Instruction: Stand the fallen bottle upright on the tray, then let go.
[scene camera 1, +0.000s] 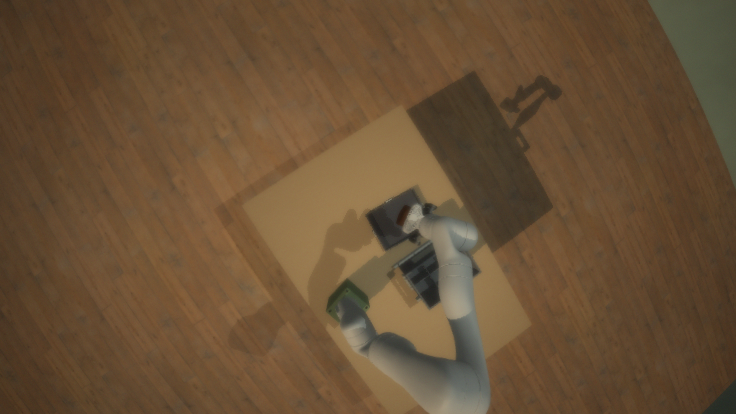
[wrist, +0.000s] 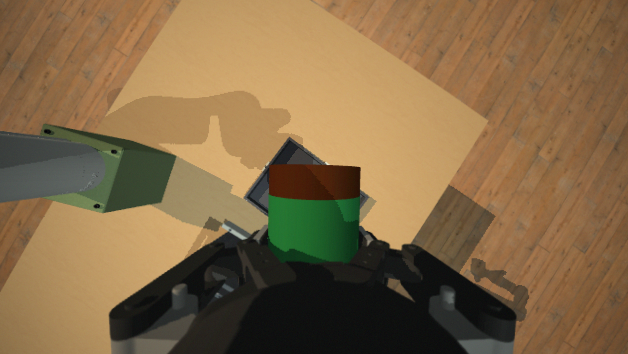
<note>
The pictures show: the gripper and a bottle.
</note>
